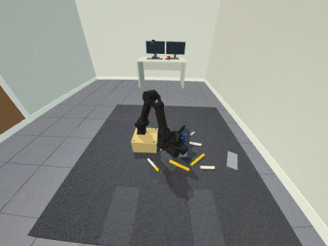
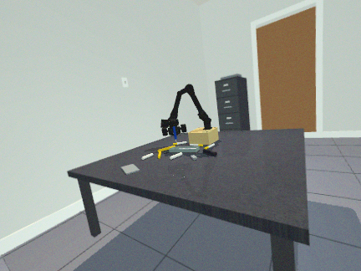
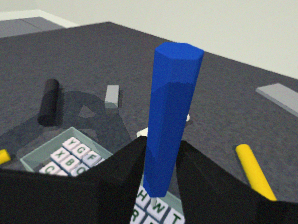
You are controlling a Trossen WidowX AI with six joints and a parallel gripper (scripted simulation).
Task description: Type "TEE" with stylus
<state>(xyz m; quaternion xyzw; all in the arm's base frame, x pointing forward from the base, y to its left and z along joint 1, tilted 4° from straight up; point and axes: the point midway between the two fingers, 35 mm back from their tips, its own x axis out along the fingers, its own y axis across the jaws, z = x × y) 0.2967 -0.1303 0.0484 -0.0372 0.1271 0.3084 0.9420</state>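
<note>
Right now my gripper tip is 1 cm short of the T key, 2 cm to the left of it and 11 cm above it. Round my gripper tip: E key (1 cm behind, 11 cm below); L key (1 cm behind, 3 cm to the right, 11 cm below); blue stylus (1 cm behind, 2 cm below).
</note>
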